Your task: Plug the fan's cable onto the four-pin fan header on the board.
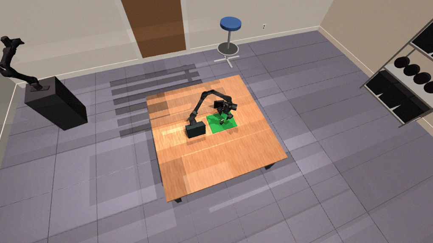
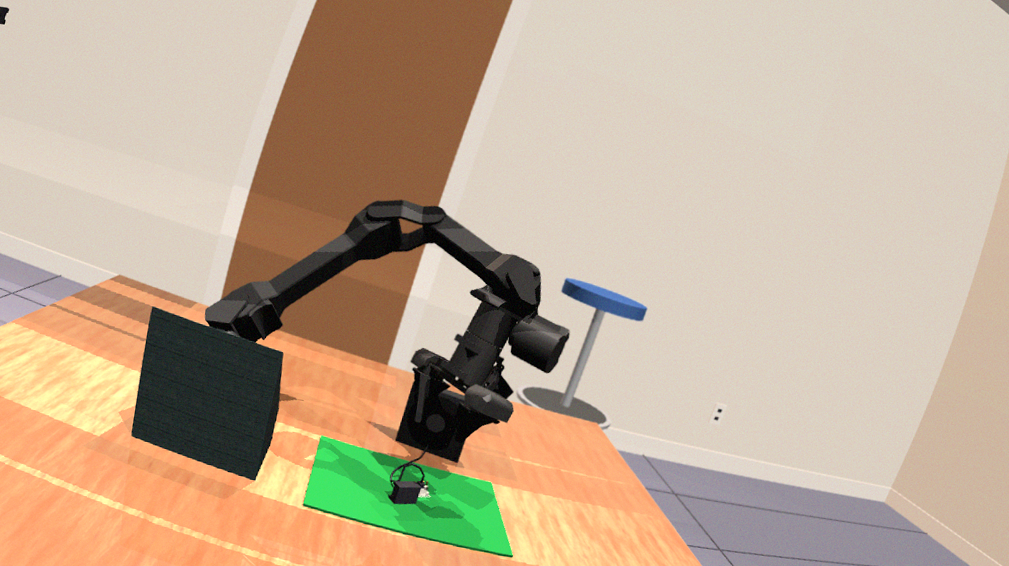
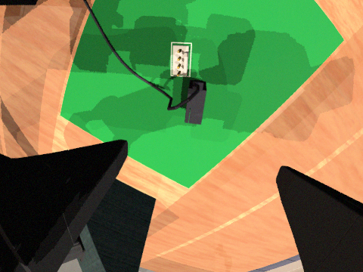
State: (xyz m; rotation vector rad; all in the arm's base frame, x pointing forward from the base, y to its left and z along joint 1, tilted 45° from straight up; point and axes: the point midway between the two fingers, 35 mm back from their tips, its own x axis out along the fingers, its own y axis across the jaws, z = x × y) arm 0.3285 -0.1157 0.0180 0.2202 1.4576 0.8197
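My gripper tip is now 100 mm above the dark fan plug and 10 mm past it. Round my gripper tip: four-pin header 120 mm below, 40 mm to the left, 20 mm ahead; green board 140 mm below, 30 mm to the left; black fan 220 mm to the left, 60 mm below, 60 mm ahead.
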